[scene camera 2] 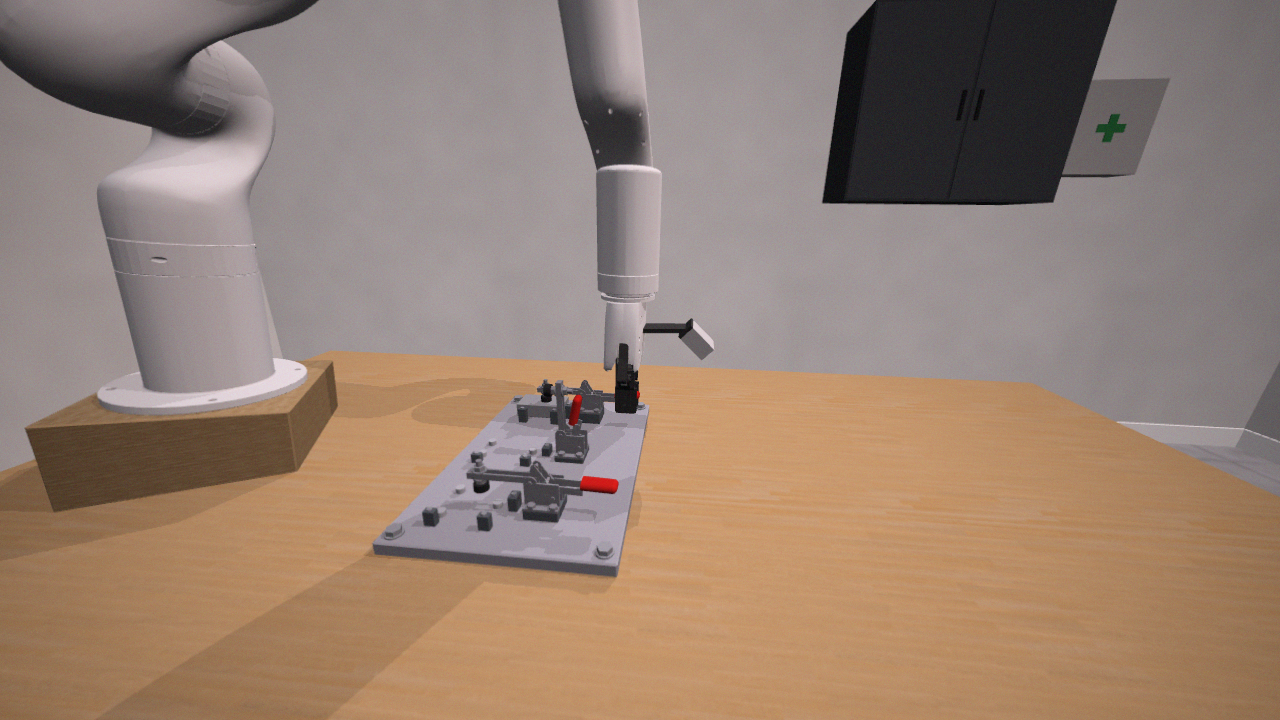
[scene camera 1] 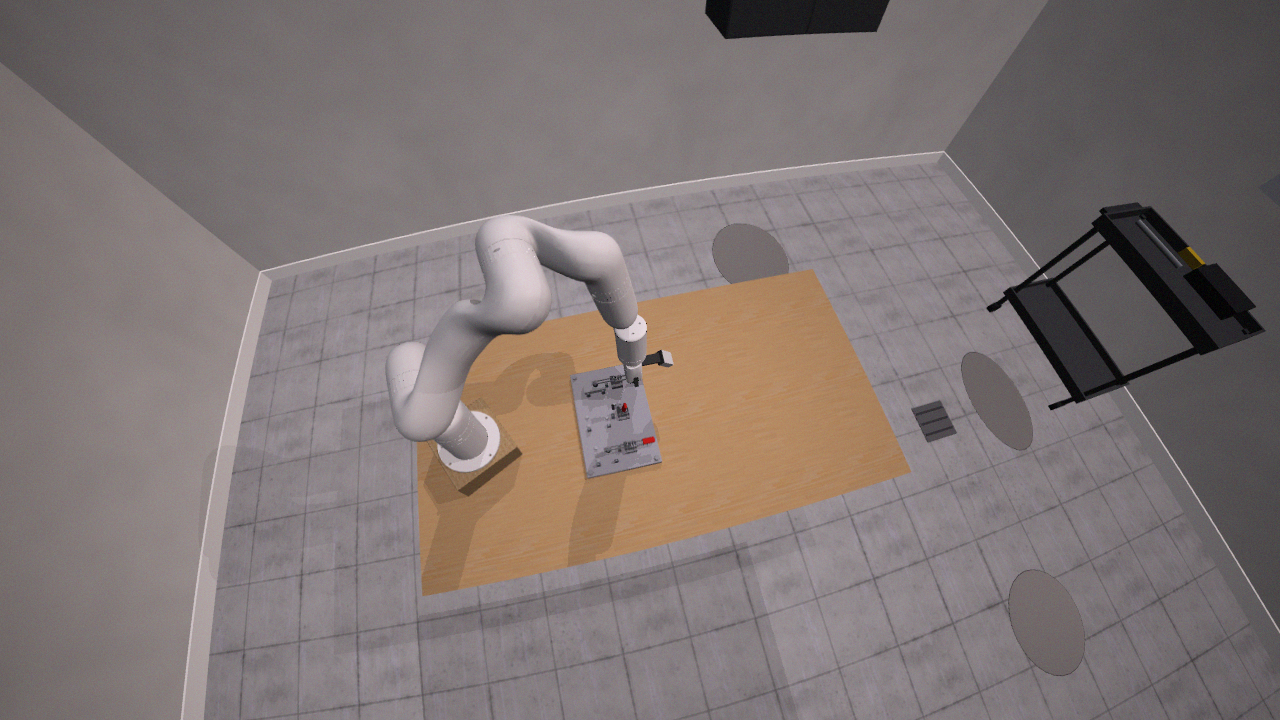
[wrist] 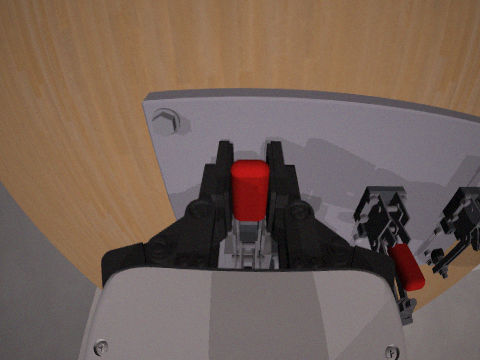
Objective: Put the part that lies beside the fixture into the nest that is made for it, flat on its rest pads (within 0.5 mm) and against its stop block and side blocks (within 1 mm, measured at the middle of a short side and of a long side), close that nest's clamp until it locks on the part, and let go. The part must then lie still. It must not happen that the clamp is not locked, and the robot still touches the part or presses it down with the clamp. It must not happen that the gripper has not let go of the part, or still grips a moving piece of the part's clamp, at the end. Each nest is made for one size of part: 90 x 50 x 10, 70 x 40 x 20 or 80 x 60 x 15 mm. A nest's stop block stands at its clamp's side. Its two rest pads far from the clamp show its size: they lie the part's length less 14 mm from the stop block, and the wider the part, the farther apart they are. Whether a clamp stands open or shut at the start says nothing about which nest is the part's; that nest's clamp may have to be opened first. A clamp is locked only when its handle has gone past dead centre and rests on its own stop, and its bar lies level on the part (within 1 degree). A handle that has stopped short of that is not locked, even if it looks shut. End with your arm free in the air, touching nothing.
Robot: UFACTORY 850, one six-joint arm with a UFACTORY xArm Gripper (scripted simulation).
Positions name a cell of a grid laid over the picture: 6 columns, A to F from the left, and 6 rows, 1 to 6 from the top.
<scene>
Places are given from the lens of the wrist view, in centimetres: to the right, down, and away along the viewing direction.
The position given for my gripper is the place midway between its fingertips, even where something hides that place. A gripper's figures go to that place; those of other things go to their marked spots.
my gripper (wrist: D3): 1, -1, 14
grey fixture plate (wrist: E3): 7, -2, 15
</scene>
